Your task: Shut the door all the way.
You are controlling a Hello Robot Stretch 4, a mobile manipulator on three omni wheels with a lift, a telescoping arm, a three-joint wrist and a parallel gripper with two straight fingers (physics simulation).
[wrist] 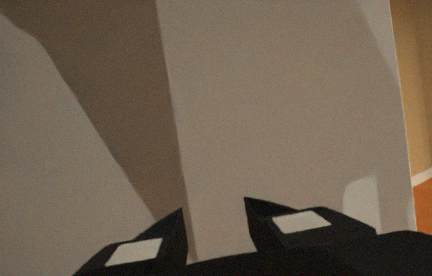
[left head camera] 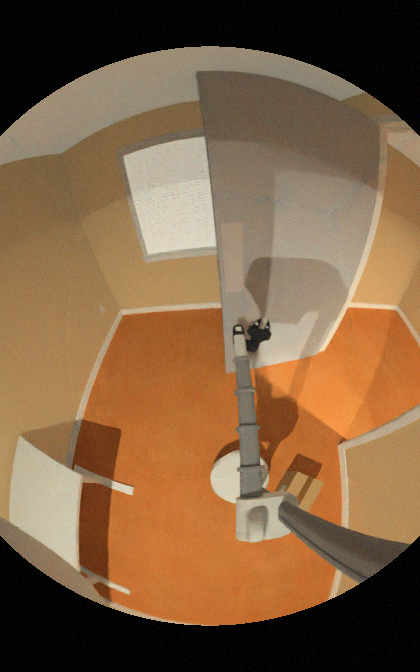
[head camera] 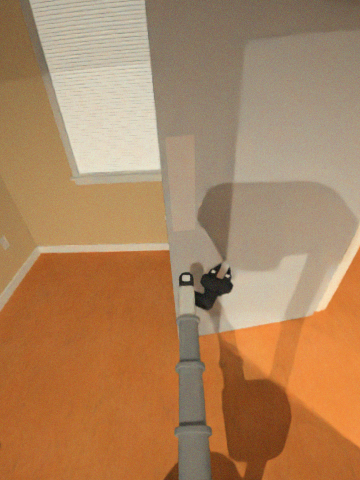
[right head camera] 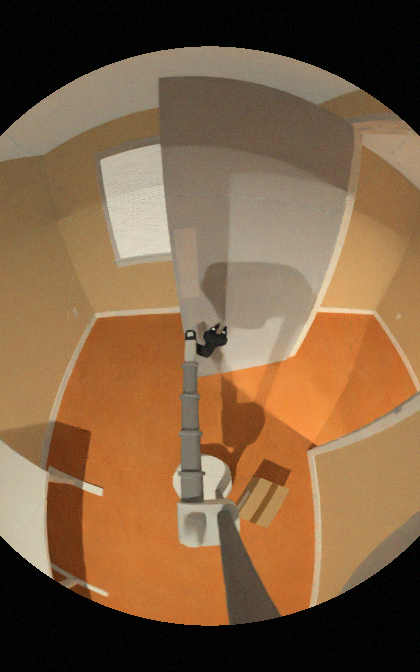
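The door is a tall grey-white panel standing open into the room, with its free edge on the left and a white frame along its right side. A pale rectangular patch shows near the free edge. My gripper is partly open, with nothing between its fingers. It is low in front of the door face, nearer the free edge than the frame in the head view. Whether the fingertips touch the door I cannot tell.
A cardboard box lies on the floor to the right of my base. A white table stands at the left. A window is in the wall left of the door. A wall corner is at the right.
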